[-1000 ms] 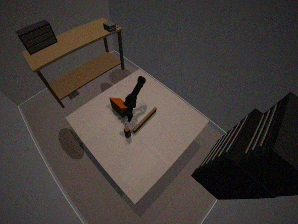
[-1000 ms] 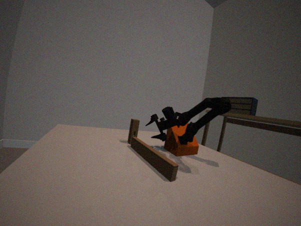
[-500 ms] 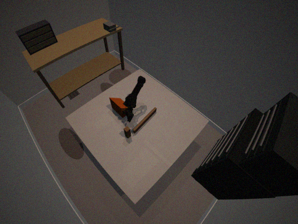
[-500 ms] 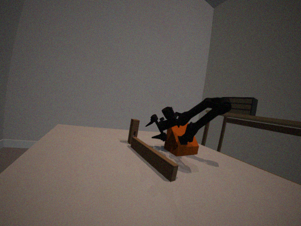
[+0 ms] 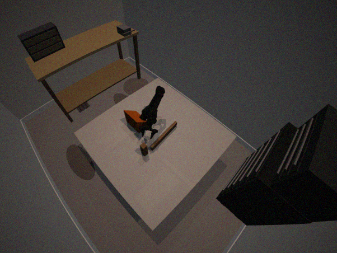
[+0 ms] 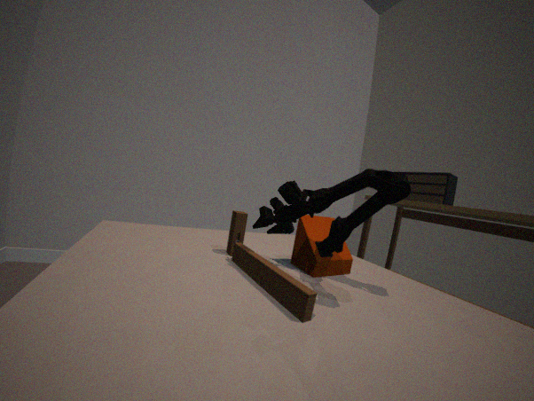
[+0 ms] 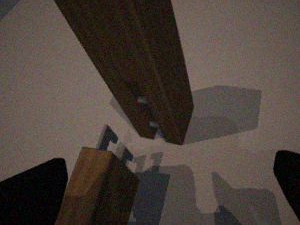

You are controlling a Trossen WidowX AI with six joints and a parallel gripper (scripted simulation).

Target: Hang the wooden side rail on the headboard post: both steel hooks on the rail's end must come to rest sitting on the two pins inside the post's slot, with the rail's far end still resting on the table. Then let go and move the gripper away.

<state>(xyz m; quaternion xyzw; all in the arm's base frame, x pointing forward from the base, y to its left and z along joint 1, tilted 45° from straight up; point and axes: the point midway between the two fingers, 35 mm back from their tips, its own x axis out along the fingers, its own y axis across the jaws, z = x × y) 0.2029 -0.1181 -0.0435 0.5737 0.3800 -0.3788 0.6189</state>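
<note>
Right now the headboard post is 9 cm to the right of my gripper tip, 6 cm ahead of it and 5 cm below it.
</note>
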